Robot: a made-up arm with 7 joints.
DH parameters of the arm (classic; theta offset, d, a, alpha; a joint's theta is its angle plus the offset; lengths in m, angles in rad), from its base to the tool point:
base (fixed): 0.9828 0 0.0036 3.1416
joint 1: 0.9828 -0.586 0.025 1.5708
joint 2: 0 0.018 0.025 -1.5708
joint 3: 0 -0.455 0.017 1.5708
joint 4: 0 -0.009 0.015 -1.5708
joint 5: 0 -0.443 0.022 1.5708
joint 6: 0 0.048 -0.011 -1.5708
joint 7: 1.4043 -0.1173 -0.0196 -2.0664
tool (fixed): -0.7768 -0.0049 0 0
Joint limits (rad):
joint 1: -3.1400..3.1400
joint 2: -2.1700..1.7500
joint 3: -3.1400..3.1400
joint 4: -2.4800..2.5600
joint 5: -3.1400..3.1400
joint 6: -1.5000..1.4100
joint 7: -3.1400..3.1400
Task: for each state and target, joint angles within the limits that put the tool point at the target. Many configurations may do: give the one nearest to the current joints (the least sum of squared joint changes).
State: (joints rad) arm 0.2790 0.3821 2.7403 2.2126 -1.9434 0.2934 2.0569
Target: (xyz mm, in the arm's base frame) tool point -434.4 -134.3 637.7
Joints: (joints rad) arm 0.1779 -0.2548 2.7100 2.2084 -1.9401 0.2498 2.0584
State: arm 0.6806 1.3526 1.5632 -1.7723 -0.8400 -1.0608 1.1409
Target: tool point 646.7 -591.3 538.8
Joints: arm 1.2935 1.5113 1.7456 -0.9305 -0.8136 -0.8170 1.1695
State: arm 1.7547 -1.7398 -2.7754 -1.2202 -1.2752 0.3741 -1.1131
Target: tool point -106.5 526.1 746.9
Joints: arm 2.0922 -2.1700 -2.4271 -1.8751 -1.3243 0.4812 -1.0777
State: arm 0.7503 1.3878 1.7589 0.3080 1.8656 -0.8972 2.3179
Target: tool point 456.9 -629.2 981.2
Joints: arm 0.4344 1.1367 1.9701 0.7600 1.9415 -1.1554 2.3414
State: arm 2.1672 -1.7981 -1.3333 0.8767 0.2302 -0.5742 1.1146
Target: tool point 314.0 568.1 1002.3
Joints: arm 1.4403 -1.6374 -0.6132 1.4588 0.2742 -0.5444 1.1364
